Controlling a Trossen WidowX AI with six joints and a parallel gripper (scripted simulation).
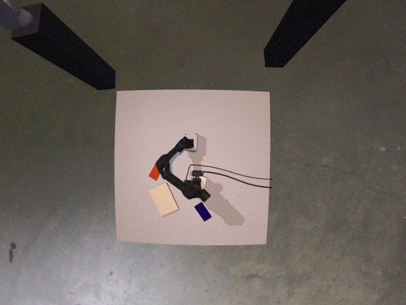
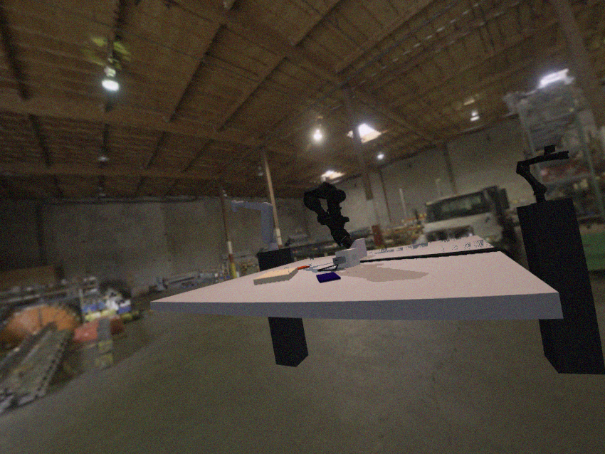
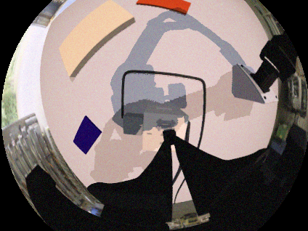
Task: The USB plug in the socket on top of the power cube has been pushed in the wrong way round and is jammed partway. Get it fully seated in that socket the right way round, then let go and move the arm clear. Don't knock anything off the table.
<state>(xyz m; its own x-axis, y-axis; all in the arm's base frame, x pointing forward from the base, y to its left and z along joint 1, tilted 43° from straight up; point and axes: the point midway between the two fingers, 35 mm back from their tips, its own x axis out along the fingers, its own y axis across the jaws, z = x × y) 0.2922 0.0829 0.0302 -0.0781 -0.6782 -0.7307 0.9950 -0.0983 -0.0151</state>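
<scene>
Now: gripper tip 20 mm above the dark USB plug. Round my gripper tip: orange block: 80 mm behind, 330 mm to the right, 130 mm below; beige block: 160 mm ahead, 280 mm to the right, 120 mm below; dark blue block: 270 mm ahead, 30 mm to the left, 130 mm below.
</scene>
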